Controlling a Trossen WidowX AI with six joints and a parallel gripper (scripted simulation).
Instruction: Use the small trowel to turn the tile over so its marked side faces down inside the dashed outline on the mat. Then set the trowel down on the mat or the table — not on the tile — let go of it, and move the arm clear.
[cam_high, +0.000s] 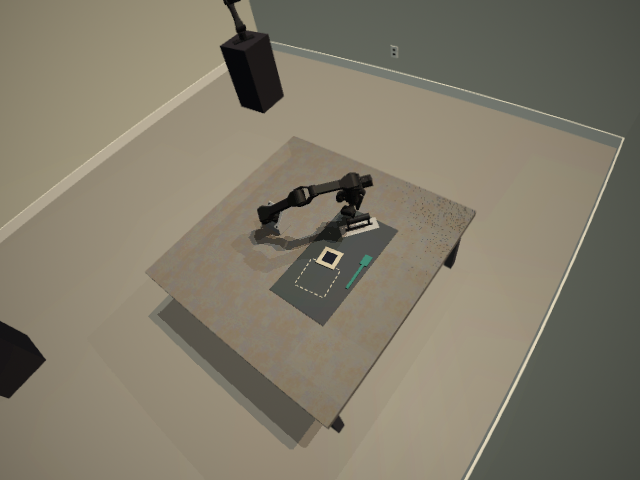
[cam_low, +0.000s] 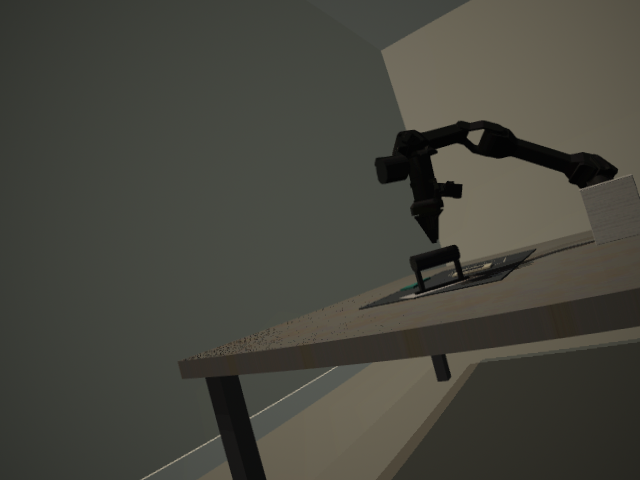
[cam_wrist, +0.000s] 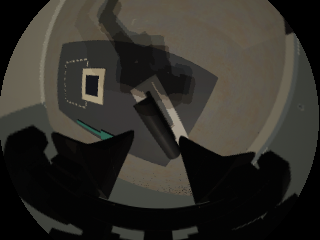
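My gripper tip is 1 cm to the left of the black-handled float and 7 cm above it. Also, from my gripper tip: dark mat (2 cm ahead, 23 cm to the right, 13 cm below); green trowel (16 cm ahead, 21 cm to the right, 11 cm below); cream tile (1 cm behind, 24 cm to the right, 10 cm below).
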